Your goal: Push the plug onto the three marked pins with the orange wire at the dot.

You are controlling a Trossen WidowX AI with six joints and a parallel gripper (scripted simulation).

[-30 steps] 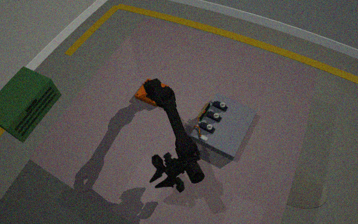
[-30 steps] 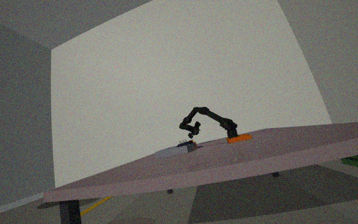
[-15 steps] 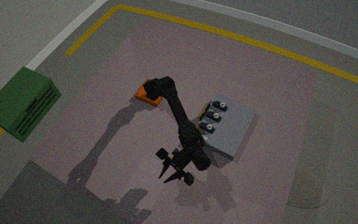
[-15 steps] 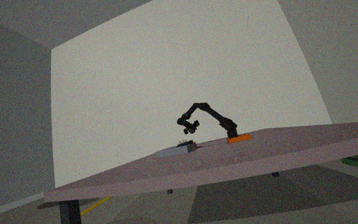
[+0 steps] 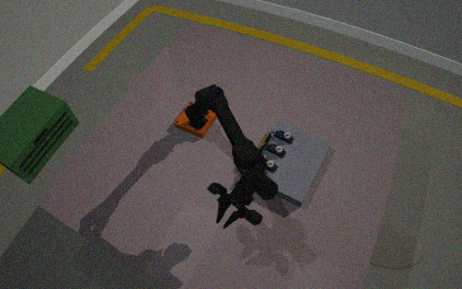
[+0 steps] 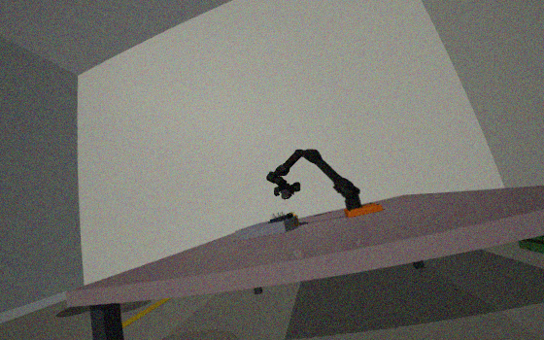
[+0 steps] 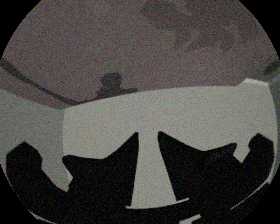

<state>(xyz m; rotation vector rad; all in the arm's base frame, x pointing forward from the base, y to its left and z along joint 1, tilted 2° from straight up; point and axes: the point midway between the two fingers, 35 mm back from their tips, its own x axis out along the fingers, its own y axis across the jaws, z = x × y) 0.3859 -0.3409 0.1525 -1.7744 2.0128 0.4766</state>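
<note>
The red band is 390 mm to the left of my gripper tip, 110 mm below it and 70 mm behind it. From my gripper tip the other things lie so: grey printed holder (410 mm to the left, 160 mm below, 90 mm ahead).
</note>
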